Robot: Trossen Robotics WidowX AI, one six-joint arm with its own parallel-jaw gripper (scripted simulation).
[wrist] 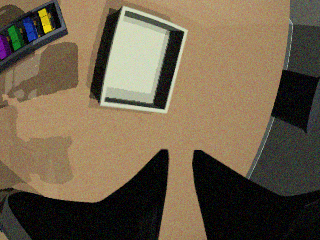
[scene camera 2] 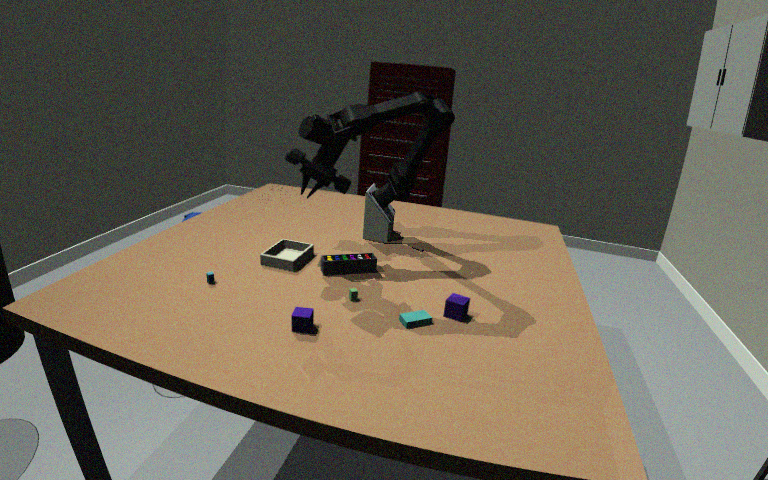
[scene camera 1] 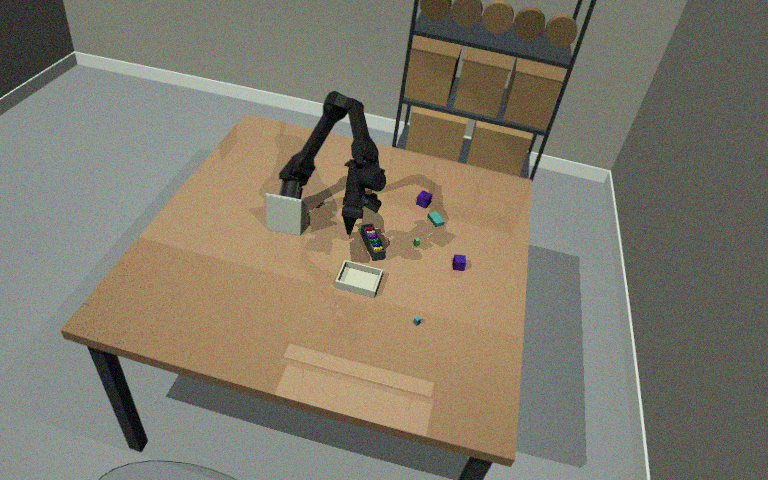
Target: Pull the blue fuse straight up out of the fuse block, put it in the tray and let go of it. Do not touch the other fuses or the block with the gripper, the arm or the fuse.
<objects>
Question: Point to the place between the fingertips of my gripper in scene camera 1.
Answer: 348,233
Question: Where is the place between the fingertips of my gripper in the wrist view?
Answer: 180,156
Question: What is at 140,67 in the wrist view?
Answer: A tray.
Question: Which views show my gripper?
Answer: The wrist view, scene camera 2 and scene camera 1: all of them.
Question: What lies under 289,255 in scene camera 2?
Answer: A tray.
</objects>
